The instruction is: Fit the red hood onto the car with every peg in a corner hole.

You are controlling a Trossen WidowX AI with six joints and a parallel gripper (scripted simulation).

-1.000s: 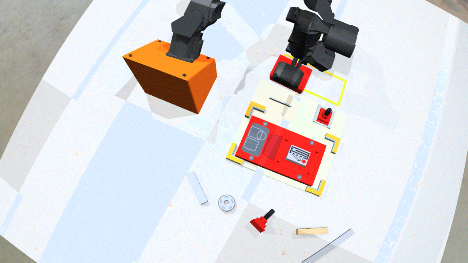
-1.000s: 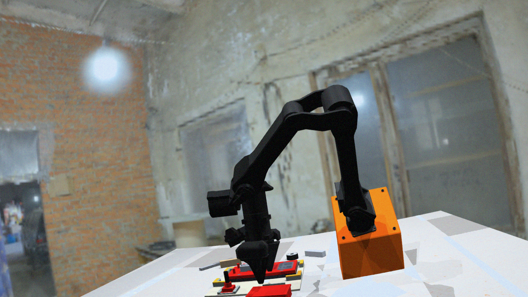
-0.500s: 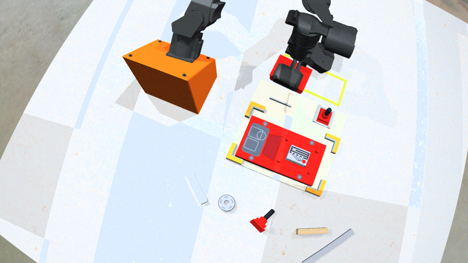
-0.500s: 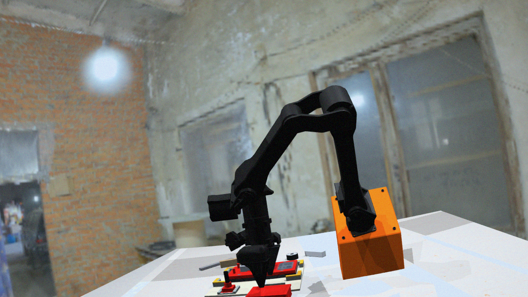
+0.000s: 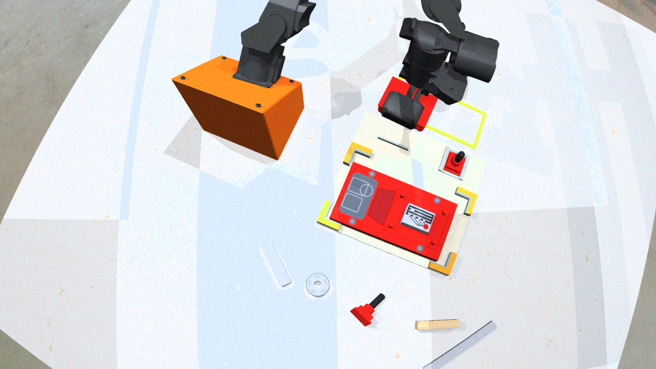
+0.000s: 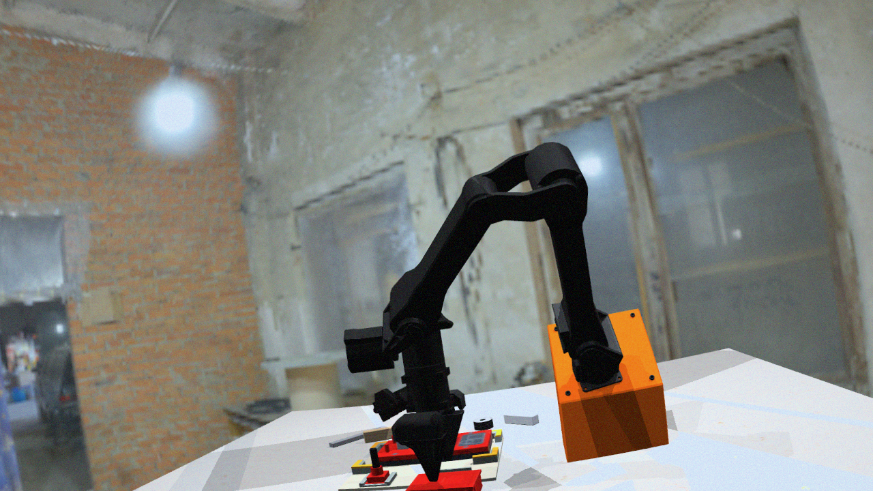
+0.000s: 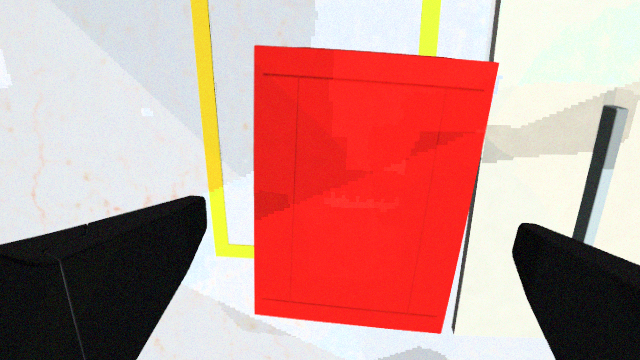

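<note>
Now: the red hood 30 mm below my gripper tip. Also, from my gripper tip: long grey strip 210 mm ahead, 410 mm to the right, 40 mm below; then wooden block 160 mm ahead, 380 mm to the right, 30 mm below.
</note>
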